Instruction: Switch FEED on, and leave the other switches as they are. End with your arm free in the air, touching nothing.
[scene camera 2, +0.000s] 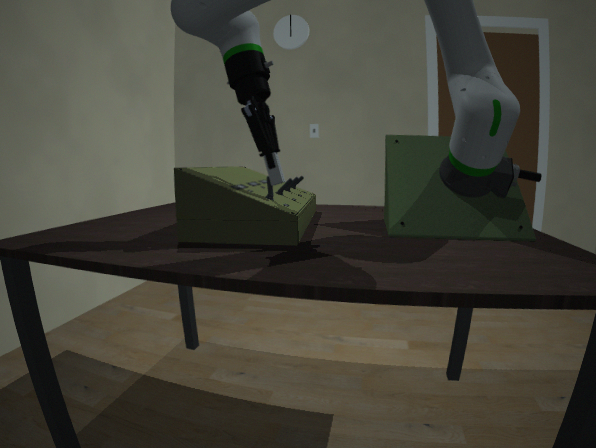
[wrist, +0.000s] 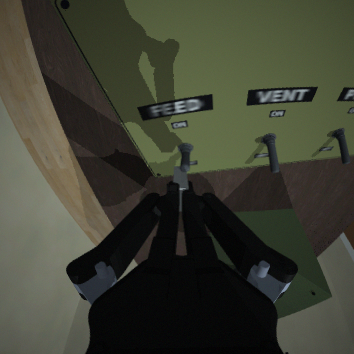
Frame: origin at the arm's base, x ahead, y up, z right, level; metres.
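Seen in the pictures: gripper, fingertip midpoint: (scene camera 2: 278, 183) (wrist: 179, 175); arm's base, link origin: (scene camera 2: 466, 175).
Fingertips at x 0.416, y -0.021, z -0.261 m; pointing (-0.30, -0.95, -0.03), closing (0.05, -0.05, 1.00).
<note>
Offsets run from my fingertips to a thing's top centre. Level surfaces: height alone.
The FEED switch @[dx +0.023, dy +0.017, dz +0.006 m] (scene camera 2: 270, 189) (wrist: 185, 157) is a dark grey lever on the sloped green control box (scene camera 2: 225, 226) (wrist: 225, 45), below its FEED label @[dx +0.090, dy -0.003, dz -0.011 m] (wrist: 175, 106). In the scene view it stands more upright than the other levers, which lean toward the box's low edge. The VENT switch @[dx +0.038, dy +0.007, dz +0.125 m] (wrist: 272, 154) and another switch @[dx +0.066, dy +0.007, dz +0.242 m] (wrist: 342, 146) stand in the same row. My gripper (scene camera 2: 276, 175) (wrist: 179, 175) is shut and empty. Its pale fingertips are right at the FEED lever, overlapping its free end in the wrist view; whether they touch it cannot be told.
The box stands on a dark wooden table @[dy -0.120 m] (scene camera 2: 240, 267). A larger green slanted block (scene camera 2: 412, 200) (wrist: 272, 232) stands to the right in the scene view, with a grey arm part (scene camera 2: 482, 135) in front of it. A wall clock (scene camera 2: 291, 32) and a door (scene camera 2: 515, 100) are behind.
</note>
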